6 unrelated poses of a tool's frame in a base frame.
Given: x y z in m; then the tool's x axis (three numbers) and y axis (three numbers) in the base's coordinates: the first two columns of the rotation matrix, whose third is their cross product.
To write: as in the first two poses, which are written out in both.
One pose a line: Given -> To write
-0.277 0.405 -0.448 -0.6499 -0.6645 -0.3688 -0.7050 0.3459 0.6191 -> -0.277 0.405 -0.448 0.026 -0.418 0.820 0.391
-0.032 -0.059 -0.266 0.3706 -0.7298 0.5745 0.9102 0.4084 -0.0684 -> -0.032 -0.059 -0.266 0.805 -0.191 -0.236 -0.509
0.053 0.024 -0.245 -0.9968 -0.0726 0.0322 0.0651 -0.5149 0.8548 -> 0.053 0.024 -0.245 0.040 0.004 -0.491 -0.870
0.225 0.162 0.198 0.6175 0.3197 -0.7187 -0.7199 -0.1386 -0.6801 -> 0.225 0.162 0.198 0.637 -0.635 0.158 0.408
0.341 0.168 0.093 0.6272 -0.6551 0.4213 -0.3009 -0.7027 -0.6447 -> 0.341 0.168 0.093 0.268 -0.861 0.277 -0.331
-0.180 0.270 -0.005 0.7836 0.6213 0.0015 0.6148 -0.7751 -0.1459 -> -0.180 0.270 -0.005 0.069 -0.942 -0.328 0.023
